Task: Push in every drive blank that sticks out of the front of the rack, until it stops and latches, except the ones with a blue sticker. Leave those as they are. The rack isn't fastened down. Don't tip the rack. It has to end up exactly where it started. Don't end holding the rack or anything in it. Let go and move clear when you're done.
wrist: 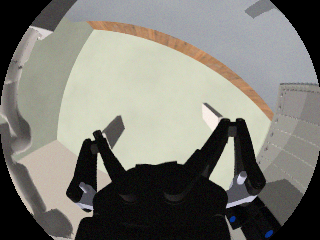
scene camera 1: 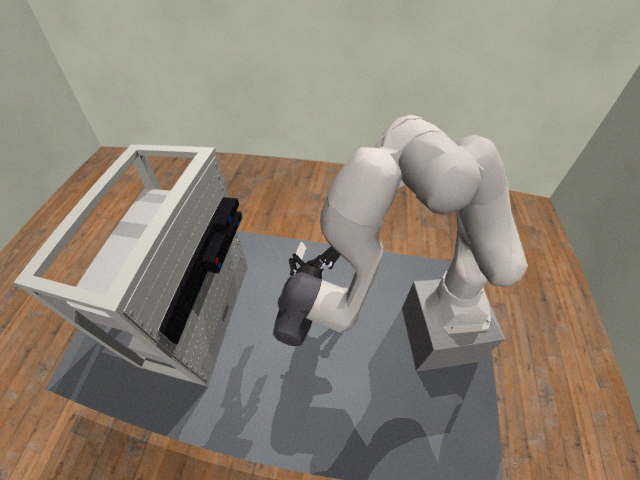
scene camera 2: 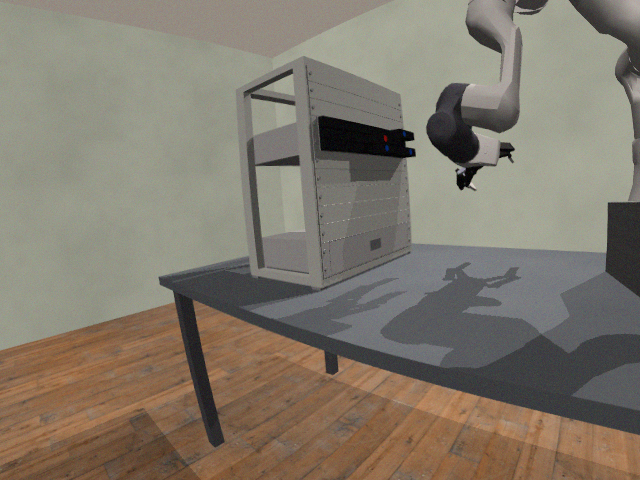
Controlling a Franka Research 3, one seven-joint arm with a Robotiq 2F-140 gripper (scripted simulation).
Path:
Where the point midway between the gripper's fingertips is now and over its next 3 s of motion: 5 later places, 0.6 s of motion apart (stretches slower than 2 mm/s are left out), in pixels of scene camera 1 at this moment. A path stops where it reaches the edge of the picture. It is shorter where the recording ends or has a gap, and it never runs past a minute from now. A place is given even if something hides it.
My gripper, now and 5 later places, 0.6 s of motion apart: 321,238; 329,235; 340,233; 355,234; 369,242; 378,257

